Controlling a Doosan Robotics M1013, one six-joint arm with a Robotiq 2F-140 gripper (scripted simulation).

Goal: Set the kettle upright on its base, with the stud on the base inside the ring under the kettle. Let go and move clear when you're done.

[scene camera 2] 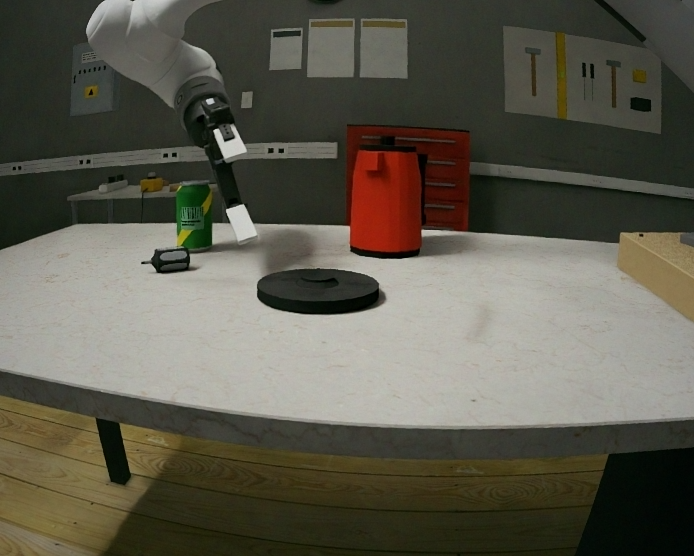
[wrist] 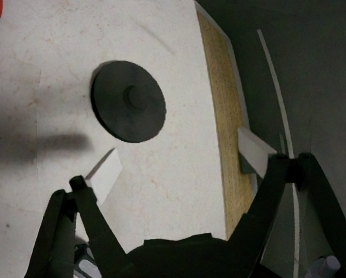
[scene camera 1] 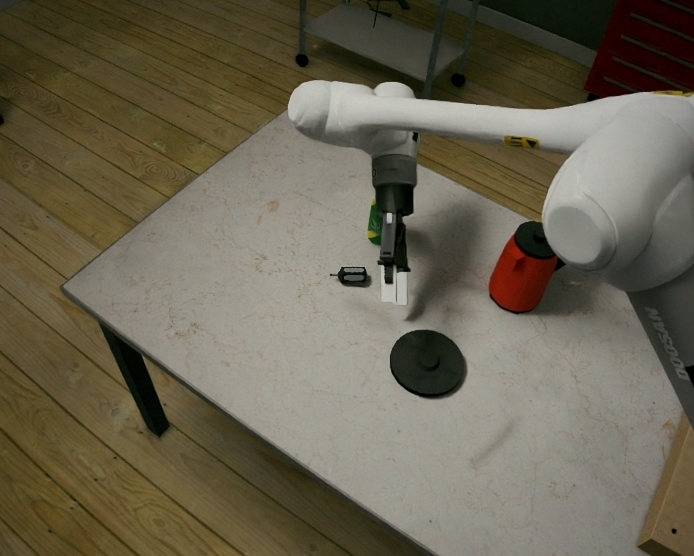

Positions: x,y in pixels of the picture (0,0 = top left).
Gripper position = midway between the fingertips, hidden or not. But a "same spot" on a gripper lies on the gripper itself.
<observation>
my gripper: scene camera 2 242,201; wrist; scene camera 1
round black base: scene camera 2; wrist 127,101; scene camera 1
same spot on my gripper: (wrist: 250,238) = (scene camera 1: 401,233)
same spot on round black base: (scene camera 2: 319,291) = (scene camera 1: 422,375)
</observation>
